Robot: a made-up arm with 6 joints. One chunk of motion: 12 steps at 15 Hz.
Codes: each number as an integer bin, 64 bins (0 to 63) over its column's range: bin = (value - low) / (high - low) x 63, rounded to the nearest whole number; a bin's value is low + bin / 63 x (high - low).
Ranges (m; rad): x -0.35..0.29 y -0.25..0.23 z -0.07..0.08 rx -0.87..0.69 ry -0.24..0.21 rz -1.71..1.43
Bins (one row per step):
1: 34 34 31 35 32 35
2: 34 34 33 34 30 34
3: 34 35 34 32 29 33
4: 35 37 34 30 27 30
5: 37 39 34 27 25 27
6: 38 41 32 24 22 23
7: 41 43 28 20 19 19
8: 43 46 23 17 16 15
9: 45 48 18 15 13 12
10: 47 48 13 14 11 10
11: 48 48 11 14 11 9
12: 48 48 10 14 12 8
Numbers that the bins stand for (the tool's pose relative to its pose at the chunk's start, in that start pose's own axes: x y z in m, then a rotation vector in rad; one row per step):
1: -0.0046 0.0090 0.0038 -0.0033 -0.0114 0.0344
2: -0.0046 0.0090 0.0086 -0.0281 -0.0257 -0.0154
3: -0.0046 0.0167 0.0110 -0.0776 -0.0329 -0.0652
4: 0.0056 0.0319 0.0110 -0.1271 -0.0471 -0.2148
5: 0.0259 0.0471 0.0110 -0.2014 -0.0614 -0.3643
6: 0.0360 0.0624 0.0062 -0.2757 -0.0829 -0.5637
7: 0.0665 0.0776 -0.0033 -0.3748 -0.1043 -0.7630
8: 0.0868 0.1005 -0.0152 -0.4490 -0.1257 -0.9624
9: 0.1071 0.1157 -0.0271 -0.4986 -0.1471 -1.1119
10: 0.1275 0.1157 -0.0390 -0.5233 -0.1614 -1.2116
11: 0.1376 0.1157 -0.0438 -0.5233 -0.1614 -1.2614
12: 0.1376 0.1157 -0.0462 -0.5233 -0.1543 -1.3113

